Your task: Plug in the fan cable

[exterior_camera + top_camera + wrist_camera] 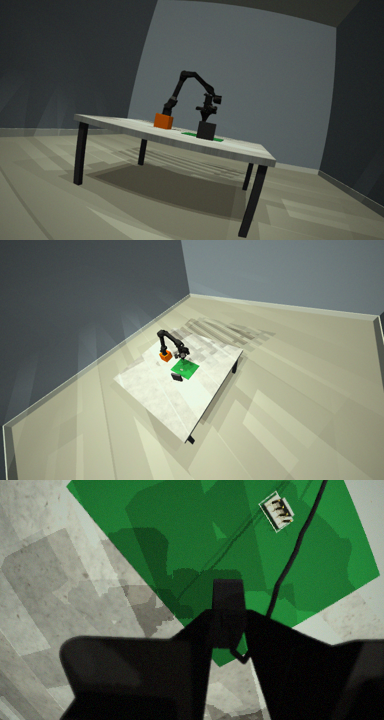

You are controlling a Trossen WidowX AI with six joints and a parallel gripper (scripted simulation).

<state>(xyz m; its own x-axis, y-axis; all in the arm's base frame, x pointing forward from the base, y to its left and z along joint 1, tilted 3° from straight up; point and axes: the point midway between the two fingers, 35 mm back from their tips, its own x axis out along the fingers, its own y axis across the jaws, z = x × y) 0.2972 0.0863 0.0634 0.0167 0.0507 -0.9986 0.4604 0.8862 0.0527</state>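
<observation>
The board lies 3 cm ahead of my gripper tip, 4 cm to the right of it and 14 cm below it. Also, from my gripper tip: black fan: 10 cm ahead, 21 cm to the right, 6 cm below; white four-pin fan header: 3 cm ahead, 9 cm to the right, 12 cm below; black plug: 1 cm behind, 1 cm below.
</observation>
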